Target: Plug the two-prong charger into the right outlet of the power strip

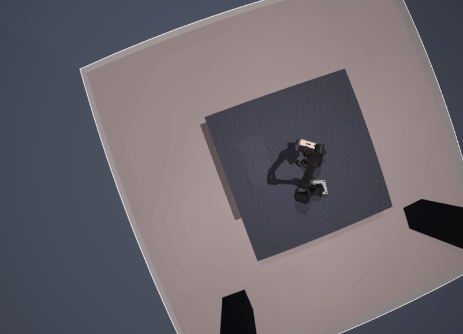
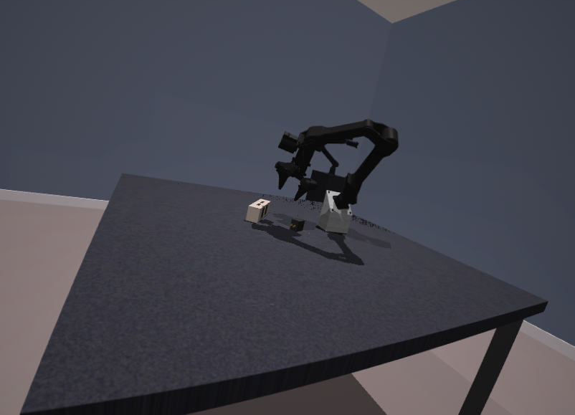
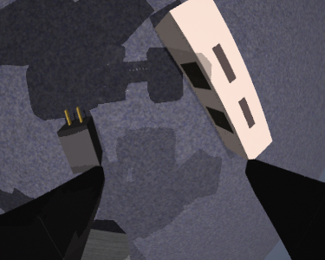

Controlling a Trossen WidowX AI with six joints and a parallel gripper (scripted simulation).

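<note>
Now: the black two-prong charger 10 cm below my gripper tip, 7 cm to the left of it and 2 cm behind it.
</note>
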